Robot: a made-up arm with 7 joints. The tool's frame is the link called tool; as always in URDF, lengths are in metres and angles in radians. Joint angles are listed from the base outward.
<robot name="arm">
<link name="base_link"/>
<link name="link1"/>
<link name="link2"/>
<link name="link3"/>
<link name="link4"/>
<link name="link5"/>
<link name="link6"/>
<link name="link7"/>
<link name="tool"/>
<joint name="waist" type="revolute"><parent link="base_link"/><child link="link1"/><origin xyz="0.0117 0.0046 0.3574" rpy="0.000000 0.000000 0.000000"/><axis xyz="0 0.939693 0.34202"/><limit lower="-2.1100" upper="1.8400"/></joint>
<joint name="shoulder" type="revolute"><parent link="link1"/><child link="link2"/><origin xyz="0.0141 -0.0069 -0.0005" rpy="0.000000 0.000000 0.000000"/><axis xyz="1 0 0"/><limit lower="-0.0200" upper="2.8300"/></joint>
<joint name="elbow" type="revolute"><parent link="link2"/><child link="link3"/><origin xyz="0.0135 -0.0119 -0.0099" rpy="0.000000 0.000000 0.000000"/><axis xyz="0 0 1"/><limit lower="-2.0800" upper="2.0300"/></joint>
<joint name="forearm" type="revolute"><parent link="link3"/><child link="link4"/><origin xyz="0.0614 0.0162 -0.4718" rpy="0.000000 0.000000 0.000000"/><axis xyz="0 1 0"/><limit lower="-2.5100" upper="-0.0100"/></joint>
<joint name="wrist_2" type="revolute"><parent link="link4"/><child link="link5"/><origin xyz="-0.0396 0.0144 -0.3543" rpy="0.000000 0.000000 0.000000"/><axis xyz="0 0 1"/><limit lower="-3.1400" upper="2.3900"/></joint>
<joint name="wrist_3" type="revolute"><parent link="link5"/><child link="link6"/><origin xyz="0.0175 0.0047 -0.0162" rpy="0.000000 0.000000 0.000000"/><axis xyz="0 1 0"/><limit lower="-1.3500" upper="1.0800"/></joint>
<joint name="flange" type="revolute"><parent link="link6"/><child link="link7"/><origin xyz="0.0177 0.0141 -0.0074" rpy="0.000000 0.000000 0.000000"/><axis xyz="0 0 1"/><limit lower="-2.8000" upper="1.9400"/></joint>
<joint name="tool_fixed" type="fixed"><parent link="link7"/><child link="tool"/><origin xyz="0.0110 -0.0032 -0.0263" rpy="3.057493 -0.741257 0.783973"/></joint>
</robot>
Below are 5 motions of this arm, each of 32 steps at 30 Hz.
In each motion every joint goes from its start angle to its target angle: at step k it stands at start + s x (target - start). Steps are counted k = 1, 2, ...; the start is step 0. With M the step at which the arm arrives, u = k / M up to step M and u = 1 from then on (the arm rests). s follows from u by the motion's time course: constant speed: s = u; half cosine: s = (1 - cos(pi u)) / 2; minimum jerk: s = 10 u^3 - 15 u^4 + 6 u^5.
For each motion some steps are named. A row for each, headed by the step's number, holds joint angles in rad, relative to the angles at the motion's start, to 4 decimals.
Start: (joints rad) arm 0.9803 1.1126 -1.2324 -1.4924 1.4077 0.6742 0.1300
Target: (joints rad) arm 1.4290 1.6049 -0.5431 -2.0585 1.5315 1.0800 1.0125
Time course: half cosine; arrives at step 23
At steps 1, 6, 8, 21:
1: 0.0021 0.0023 0.0032 -0.0026 0.0006 0.0019 0.0041
6: 0.0712 0.0781 0.1094 -0.0899 0.0196 0.0644 0.1401
8: 0.1211 0.1329 0.1861 -0.1528 0.0334 0.1096 0.2382
21: 0.4404 0.4832 0.6765 -0.5556 0.1215 0.3983 0.8661

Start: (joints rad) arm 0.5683 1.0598 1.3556 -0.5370 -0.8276 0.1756 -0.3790
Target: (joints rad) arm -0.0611 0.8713 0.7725 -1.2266 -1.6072 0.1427 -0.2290
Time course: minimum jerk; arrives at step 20
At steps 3, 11, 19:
3: -0.0167 -0.0050 -0.0155 -0.0184 -0.0207 -0.0009 0.0040
11: -0.3733 -0.1118 -0.3459 -0.4090 -0.4624 -0.0195 0.0890
19: -0.6287 -0.1883 -0.5824 -0.6888 -0.7787 -0.0329 0.1498

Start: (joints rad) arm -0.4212 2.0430 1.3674 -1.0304 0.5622 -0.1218 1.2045
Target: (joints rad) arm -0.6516 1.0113 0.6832 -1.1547 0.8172 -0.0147 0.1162
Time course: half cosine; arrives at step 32
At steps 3, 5, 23, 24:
3: -0.0050 -0.0222 -0.0147 -0.0027 0.0055 0.0023 -0.0234
5: -0.0136 -0.0609 -0.0404 -0.0073 0.0151 0.0063 -0.0643
23: -0.1883 -0.8431 -0.5591 -0.1016 0.2084 0.0875 -0.8894
24: -0.1967 -0.8806 -0.5840 -0.1061 0.2177 0.0914 -0.9289

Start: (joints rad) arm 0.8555 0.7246 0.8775 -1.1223 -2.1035 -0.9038 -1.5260
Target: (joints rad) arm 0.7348 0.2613 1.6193 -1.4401 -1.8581 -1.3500 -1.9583
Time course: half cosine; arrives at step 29
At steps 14, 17, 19, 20, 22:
14: -0.0571 -0.2191 0.3508 -0.1503 0.1161 -0.2110 -0.2044
17: -0.0765 -0.2936 0.4701 -0.2014 0.1555 -0.2828 -0.2740
19: -0.0886 -0.3402 0.5446 -0.2333 0.1802 -0.3276 -0.3174
20: -0.0942 -0.3616 0.5790 -0.2481 0.1916 -0.3483 -0.3375
22: -0.1042 -0.3998 0.6402 -0.2743 0.2118 -0.3851 -0.3731

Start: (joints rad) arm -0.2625 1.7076 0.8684 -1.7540 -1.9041 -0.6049 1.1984
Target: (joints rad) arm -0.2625 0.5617 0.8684 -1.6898 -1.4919 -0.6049 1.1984
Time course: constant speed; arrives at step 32
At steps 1, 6, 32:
1: 0.0000 -0.0358 0.0000 0.0020 0.0129 0.0000 0.0000
6: 0.0000 -0.2149 0.0000 0.0120 0.0773 0.0000 0.0000
32: 0.0000 -1.1459 0.0000 0.0642 0.4122 0.0000 0.0000

